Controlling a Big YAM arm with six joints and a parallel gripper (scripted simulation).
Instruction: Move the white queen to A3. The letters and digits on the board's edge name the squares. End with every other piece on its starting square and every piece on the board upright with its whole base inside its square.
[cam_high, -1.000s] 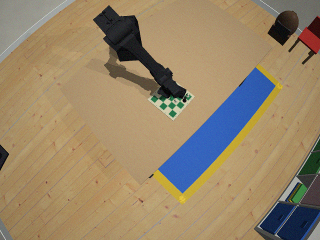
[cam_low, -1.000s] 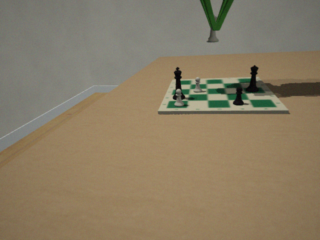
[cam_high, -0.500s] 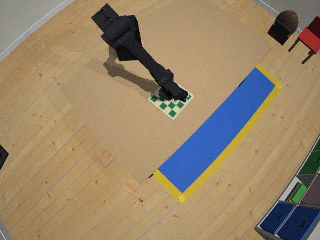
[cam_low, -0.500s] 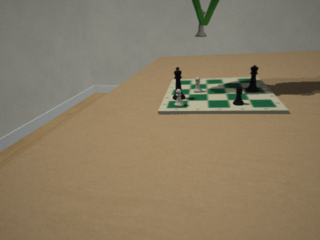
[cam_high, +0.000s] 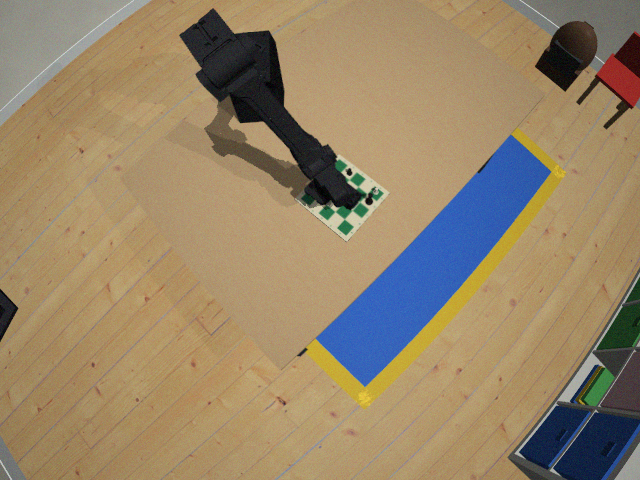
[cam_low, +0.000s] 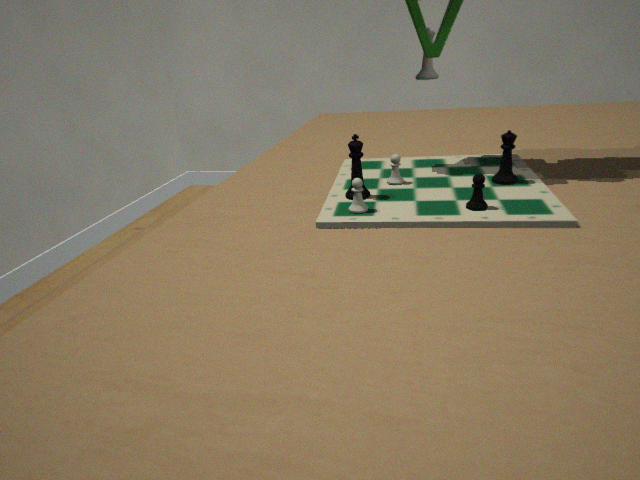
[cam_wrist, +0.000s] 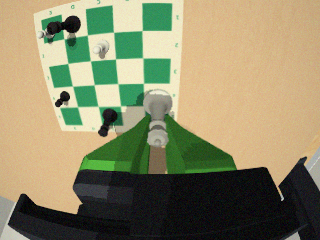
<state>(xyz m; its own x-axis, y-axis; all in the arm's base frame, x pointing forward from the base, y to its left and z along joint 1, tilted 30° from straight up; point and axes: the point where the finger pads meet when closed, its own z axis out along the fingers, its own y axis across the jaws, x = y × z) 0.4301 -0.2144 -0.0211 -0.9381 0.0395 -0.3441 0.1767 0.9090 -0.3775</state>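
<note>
Right now the green-and-cream chessboard is 20 mm ahead of my hand, 70 mm to the left of it and 130 mm below it. Round my hand: black queen: 60 mm behind, 90 mm to the left, 100 mm below; white queen: 10 mm ahead; black king: 100 mm ahead, 100 mm to the left, 100 mm below.
</note>
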